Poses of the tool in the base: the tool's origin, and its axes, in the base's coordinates. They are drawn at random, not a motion.
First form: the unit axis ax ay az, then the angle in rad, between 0 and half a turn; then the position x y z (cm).
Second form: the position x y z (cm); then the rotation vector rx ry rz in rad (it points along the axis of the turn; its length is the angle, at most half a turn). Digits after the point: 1 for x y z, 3 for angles.
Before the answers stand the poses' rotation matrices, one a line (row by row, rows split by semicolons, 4 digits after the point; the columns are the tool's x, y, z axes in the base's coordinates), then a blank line. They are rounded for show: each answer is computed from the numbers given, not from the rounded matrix.
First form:
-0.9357, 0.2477, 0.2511, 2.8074, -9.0, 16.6, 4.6
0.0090, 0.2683, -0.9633, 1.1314, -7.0, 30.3, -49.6
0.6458, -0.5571, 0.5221, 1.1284, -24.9, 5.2, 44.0
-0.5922, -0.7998, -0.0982, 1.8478, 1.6, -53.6, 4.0
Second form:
0.7581 -0.5331 -0.3757; -0.3684 -0.8254 0.4279; -0.5382 -0.1860 -0.8221
0.4254 0.8732 0.2378; -0.8704 0.4668 -0.1567; -0.2478 -0.1404 0.9586
0.6666 -0.6776 -0.3106; 0.2661 0.6056 -0.7500; 0.6963 0.4173 0.5840
0.1731 0.6976 -0.6952; 0.5087 0.5411 0.6696; 0.8434 -0.4696 -0.2612

-9.0, 16.6, 4.6, -2.627, 0.695, 0.705
-7.0, 30.3, -49.6, 0.010, 0.304, -1.090
-24.9, 5.2, 44.0, 0.729, -0.629, 0.589
1.6, -53.6, 4.0, -1.094, -1.478, -0.181

